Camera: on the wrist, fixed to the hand. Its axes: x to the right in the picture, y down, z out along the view.
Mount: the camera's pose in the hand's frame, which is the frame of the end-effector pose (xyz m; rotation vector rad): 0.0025 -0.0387 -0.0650 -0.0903 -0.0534 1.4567
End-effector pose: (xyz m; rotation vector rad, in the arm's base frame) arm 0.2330 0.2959 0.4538 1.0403 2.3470 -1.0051
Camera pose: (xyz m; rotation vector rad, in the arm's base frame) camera 0.1986 0.3270 0.5136 2.0471 0.9698 -0.2863
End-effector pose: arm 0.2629 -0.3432 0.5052 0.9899 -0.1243 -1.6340
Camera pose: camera 0.2759 -0.3057 0.4408 0.4927 -0.6313 -0.3080
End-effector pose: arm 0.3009 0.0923 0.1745 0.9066 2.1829 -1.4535
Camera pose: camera 0.2758 0.1423 0.2255 1.7666 0.9131 -0.5737
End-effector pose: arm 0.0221 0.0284 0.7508 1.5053 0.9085 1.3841
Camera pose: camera -0.0404 0.0523 0.7155 -2.1509 0.5120 -2.2009
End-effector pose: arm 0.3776 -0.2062 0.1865 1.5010 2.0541 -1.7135
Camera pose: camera 0.3816 -0.1498 0.2368 1.9771 0.4861 -0.9346
